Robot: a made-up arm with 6 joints. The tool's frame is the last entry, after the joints.
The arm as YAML. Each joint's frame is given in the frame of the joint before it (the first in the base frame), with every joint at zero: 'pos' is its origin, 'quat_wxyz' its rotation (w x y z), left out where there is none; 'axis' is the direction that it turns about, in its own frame. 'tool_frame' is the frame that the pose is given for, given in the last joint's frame.
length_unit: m
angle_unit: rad
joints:
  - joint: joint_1
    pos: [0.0, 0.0, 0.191]
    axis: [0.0, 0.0, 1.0]
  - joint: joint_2
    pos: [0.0, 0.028, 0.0]
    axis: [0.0, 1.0, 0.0]
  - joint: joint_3
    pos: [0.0, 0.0, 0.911]
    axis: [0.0, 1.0, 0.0]
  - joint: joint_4
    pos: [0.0, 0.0, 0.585]
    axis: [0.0, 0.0, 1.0]
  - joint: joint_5
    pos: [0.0, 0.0, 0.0]
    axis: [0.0, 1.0, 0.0]
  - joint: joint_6
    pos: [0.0, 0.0, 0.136]
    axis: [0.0, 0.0, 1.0]
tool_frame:
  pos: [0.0, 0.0, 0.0]
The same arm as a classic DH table. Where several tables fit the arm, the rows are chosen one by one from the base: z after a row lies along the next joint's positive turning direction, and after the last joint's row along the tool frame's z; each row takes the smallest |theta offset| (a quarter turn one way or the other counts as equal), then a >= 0, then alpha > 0; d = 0 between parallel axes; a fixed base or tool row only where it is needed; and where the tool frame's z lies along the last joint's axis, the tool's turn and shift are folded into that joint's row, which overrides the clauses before.
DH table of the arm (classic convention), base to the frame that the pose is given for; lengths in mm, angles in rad. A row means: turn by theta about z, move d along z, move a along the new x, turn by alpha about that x. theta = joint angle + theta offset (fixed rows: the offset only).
joint_1: d 191; theta0 0; a 0; alpha -1.5708
joint_2: d 0; theta0 -1.5708; a 911; alpha 0
joint_3: d 28; theta0 1.5708; a 0; alpha 1.5708
joint_4: d 585; theta0 0; a 0; alpha -1.5708
joint_5: d 0; theta0 0; a 0; alpha 1.5708
joint_6: d 136; theta0 0; a 0; alpha 0

